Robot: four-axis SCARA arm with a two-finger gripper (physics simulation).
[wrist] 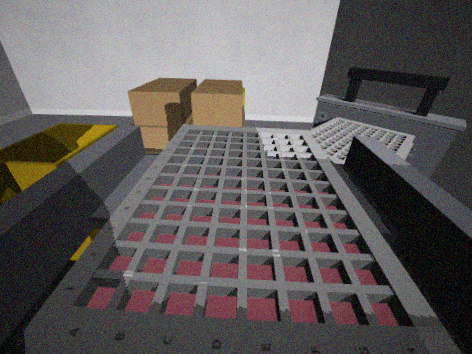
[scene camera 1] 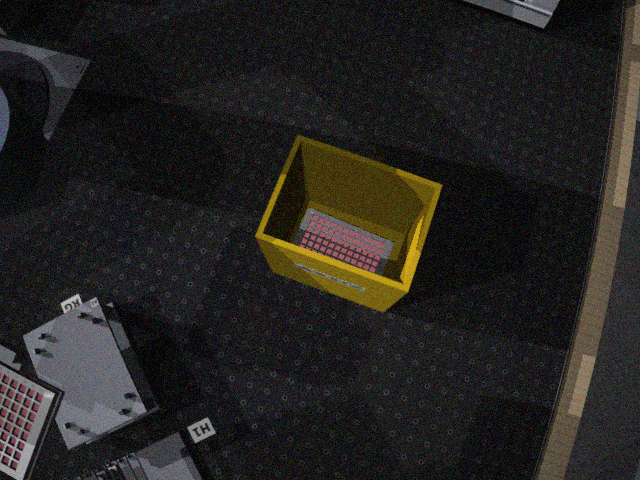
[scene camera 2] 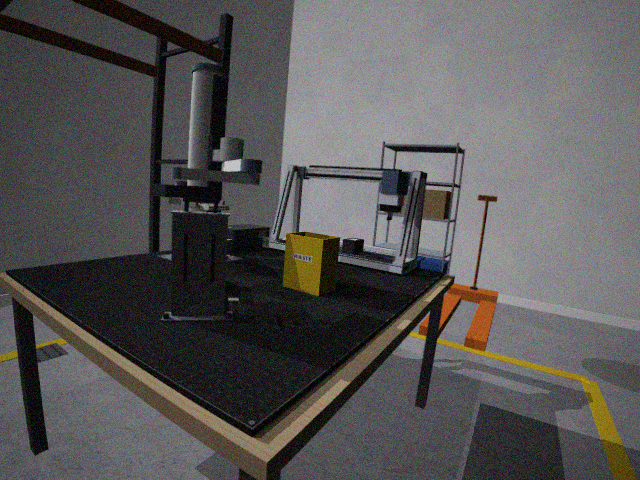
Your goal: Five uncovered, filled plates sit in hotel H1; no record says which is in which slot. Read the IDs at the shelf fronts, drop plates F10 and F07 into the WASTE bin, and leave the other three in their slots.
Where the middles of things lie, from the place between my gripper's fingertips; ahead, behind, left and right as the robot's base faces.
The grey RG stand (scene camera 1: 84, 360) is 240 mm below my hand, 40 mm behind it and 20 mm to the left of it. Round my hand: hotel H1 (scene camera 2: 198, 291): 160 mm to the right, 150 mm below, 150 mm ahead.
